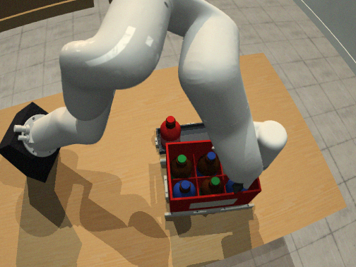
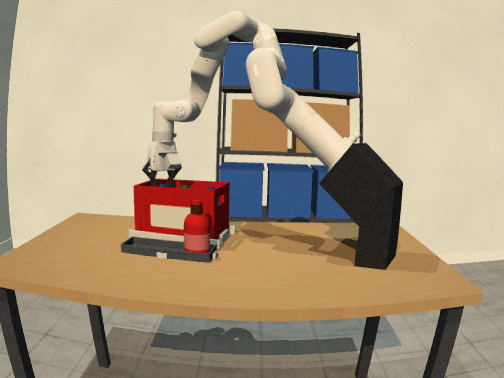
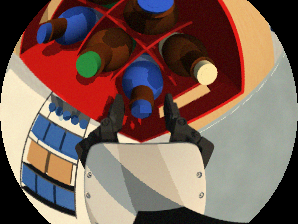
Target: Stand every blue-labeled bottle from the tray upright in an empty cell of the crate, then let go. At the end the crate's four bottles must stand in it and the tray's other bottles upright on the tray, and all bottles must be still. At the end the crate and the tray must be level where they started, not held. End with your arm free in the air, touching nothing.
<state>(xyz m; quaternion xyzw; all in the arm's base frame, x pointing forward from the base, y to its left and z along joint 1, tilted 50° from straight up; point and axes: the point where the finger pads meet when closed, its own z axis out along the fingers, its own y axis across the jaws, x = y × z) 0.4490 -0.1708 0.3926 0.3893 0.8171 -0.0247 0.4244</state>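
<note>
The red crate lies 7 cm behind my hand, 7 cm to the left of it and 8 cm below it. The rest, counted from my hand: red-labeled bottle (10 cm behind, 29 cm to the left, 8 cm below); dark tray (1 cm behind, 26 cm to the left, 15 cm below).
</note>
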